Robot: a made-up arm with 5 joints.
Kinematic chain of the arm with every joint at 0, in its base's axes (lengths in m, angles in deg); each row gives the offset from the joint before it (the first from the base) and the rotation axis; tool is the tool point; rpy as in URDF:
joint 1: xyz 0.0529 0 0.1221 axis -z
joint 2: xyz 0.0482 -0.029 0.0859 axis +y
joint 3: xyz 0.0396 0 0.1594 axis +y
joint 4: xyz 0.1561 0 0.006 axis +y
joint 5: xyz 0.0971 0.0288 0 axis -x
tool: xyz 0 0 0 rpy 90 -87.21 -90
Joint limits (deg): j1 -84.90..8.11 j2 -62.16..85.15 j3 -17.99..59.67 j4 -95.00..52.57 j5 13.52..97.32
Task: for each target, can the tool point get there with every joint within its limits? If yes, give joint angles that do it. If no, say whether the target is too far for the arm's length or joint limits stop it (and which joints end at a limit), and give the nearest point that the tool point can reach.
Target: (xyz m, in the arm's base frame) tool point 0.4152 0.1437 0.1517
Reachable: yes | joints -21.66 42.15 -6.53 3.97 82.04
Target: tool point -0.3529 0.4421 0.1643
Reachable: no: too far | nearest point 0.0890 0.4027 0.1643 | short by 0.444 m
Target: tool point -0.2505 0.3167 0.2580
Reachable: no: joint limits stop it (at a limit: joint 1) | nearest point 0.0787 0.2873 0.2580 | short by 0.331 m
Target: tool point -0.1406 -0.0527 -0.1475
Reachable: no: joint limits stop it (at a limit: joint 1, joint 2) | nearest point 0.0572 0.0461 -0.0110 | short by 0.260 m
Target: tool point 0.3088 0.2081 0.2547
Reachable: yes | joints -39.16 5.75 28.43 -19.12 38.11
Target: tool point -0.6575 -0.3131 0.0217
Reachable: no: too far | nearest point 0.0432 -0.0043 0.0798 | short by 0.768 m
